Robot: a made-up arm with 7 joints. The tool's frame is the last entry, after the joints.
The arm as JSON. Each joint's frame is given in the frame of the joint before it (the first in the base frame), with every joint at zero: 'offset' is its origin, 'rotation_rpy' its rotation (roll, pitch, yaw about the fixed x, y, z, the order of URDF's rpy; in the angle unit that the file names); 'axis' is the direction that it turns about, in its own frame. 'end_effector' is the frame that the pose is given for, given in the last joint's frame.
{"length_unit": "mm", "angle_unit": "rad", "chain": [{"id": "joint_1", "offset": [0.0, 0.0, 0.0], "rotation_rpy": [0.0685, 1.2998, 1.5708], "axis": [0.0, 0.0, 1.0]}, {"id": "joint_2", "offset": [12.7, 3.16, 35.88], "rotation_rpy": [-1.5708, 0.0, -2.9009], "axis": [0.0, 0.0, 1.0]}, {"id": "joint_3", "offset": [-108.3, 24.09, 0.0], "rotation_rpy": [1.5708, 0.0, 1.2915], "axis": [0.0, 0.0, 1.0]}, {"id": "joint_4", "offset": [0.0, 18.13, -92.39], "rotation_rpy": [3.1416, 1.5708, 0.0], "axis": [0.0, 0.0, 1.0]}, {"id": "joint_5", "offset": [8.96, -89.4, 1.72], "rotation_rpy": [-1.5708, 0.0, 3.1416], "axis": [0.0, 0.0, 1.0]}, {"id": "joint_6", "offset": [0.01, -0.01, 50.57], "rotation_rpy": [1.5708, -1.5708, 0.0], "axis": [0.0, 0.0, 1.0]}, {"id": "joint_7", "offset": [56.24, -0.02, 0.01], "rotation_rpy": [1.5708, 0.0, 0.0], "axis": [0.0, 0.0, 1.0]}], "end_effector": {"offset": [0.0, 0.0, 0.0], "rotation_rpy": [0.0, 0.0, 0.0]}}
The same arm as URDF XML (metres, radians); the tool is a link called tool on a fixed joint. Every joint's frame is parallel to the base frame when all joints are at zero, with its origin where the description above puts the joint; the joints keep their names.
<robot name="arm">
<link name="base_link"/>
<link name="link1"/>
<link name="link2"/>
<link name="link3"/>
<link name="link4"/>
<link name="link5"/>
<link name="link6"/>
<link name="link7"/>
<link name="tool"/>
<joint name="joint_1" type="continuous"><parent link="base_link"/><child link="link1"/><origin xyz="0.0000 0.0000 0.0000"/><axis xyz="0.068403 0.961235 0.26711"/></joint>
<joint name="joint_2" type="continuous"><parent link="link1"/><child link="link2"/><origin xyz="-0.0007 0.0381 -0.0026"/><axis xyz="0.968889 -0.0002 -0.247497"/></joint>
<joint name="joint_3" type="continuous"><parent link="link2"/><child link="link3"/><origin xyz="-0.0274 0.0067 -0.1073"/><axis xyz="0.247497 0 0.968889"/></joint>
<joint name="joint_4" type="continuous"><parent link="link3"/><child link="link4"/><origin xyz="-0.0053 0.0000 -0.0940"/><axis xyz="0.0002 1 0"/></joint>
<joint name="joint_5" type="continuous"><parent link="link4"/><child link="link5"/><origin xyz="0.0844 0.0017 -0.0308"/><axis xyz="0.968889 -0.0002 -0.247497"/></joint>
<joint name="joint_6" type="continuous"><parent link="link5"/><child link="link6"/><origin xyz="0.0490 0.0000 -0.0125"/><axis xyz="0.0002 1 0"/></joint>
<joint name="joint_7" type="continuous"><parent link="link6"/><child link="link7"/><origin xyz="0.0545 0.0000 -0.0139"/><axis xyz="0.247497 0 0.968889"/></joint>
<joint name="tool_fixed" type="fixed"><parent link="link7"/><child link="tool"/><origin xyz="0.0000 0.0000 0.0000" rpy="0.0000 0.2501 -0.0003"/></joint>
</robot>

